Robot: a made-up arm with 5 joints.
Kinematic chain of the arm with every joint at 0, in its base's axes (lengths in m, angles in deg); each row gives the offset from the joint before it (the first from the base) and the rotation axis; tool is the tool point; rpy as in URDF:
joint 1: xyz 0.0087 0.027 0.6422 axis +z
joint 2: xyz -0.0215 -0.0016 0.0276 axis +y
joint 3: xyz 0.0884 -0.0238 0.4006 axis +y
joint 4: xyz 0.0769 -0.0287 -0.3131 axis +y
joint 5: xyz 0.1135 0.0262 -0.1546 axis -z
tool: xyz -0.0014 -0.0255 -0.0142 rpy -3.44 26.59 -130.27
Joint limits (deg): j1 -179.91..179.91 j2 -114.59..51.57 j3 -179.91..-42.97 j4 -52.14..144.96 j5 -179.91..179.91
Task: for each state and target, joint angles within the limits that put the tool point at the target. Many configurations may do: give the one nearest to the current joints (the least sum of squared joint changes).
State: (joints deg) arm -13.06 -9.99 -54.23 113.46 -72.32
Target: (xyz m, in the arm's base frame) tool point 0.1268 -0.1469 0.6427
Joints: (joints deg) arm -45.52 20.06 -42.97 120.20 -70.87
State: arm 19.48 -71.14 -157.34 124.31 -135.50
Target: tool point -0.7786 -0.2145 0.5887
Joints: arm 16.30 -112.04 -178.60 110.98 -134.95
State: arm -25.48 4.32 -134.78 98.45 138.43
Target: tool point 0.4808 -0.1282 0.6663
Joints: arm -17.29 34.57 -91.21 112.70 138.45
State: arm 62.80 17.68 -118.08 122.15 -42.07
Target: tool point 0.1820 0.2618 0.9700
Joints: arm 63.02 -5.25 -89.08 144.96 -41.60
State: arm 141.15 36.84 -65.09 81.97 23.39
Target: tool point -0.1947 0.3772 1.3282
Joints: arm 127.42 -11.72 -111.29 60.62 20.86
